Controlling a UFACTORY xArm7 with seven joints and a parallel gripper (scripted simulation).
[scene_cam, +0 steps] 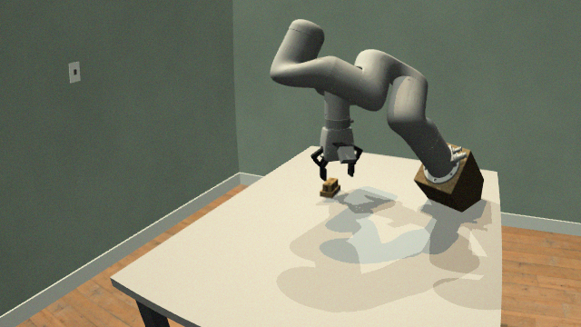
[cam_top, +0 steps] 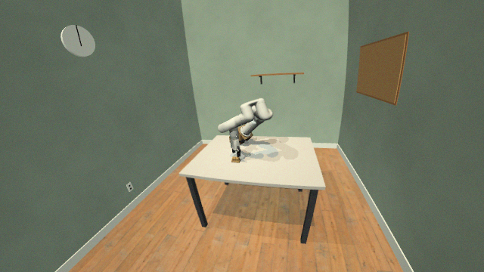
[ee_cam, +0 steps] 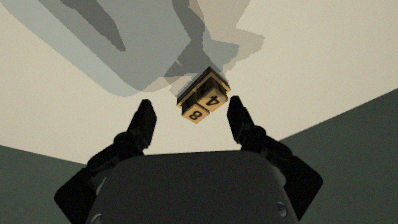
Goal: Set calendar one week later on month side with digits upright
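The digit cube is 20 mm ahead of my hand, 20 mm to the right of it and 40 mm below it. The rest, counted from my hand: wooden calendar tray: 20 mm ahead, 60 mm below.
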